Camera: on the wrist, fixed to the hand. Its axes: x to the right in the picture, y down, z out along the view.
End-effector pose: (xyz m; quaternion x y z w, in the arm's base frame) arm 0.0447 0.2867 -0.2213 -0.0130 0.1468 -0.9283 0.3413
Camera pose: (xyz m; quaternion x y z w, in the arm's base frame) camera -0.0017 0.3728 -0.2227 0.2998 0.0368 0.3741 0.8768
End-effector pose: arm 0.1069 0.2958 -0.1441 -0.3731 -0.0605 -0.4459 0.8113
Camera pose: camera 0.0184 0.2596 -0.1234 0.0479 0.4874 0.7636 0.4208
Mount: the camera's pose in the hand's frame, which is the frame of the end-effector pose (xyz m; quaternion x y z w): -0.0192 -0.0912 -0.0298 -0.0247 -0.1573 -0.9862 0.0465
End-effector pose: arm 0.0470 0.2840 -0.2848 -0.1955 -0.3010 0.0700 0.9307
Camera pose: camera 0.0501 0.1863 -0.2801 0.2758 -0.3549 -0.8913 0.0601
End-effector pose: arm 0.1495 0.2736 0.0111 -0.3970 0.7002 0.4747 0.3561
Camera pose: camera 0.2357 0.2282 0.0019 -0.6431 -0.4267 -0.2494 0.5850
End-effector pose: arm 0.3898 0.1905 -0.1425 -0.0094 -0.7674 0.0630 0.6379
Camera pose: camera 0.4286 0.1007 -0.1461 -0.7505 0.1469 0.6436 0.0292
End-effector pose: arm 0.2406 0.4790 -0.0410 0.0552 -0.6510 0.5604 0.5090
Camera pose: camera 0.3262 0.4595 0.0021 0.7201 -0.0697 -0.5007 0.4753
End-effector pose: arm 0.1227 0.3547 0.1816 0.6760 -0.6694 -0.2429 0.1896
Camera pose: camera 0.2145 0.3747 0.1541 -0.6487 -0.6117 0.3211 0.3193
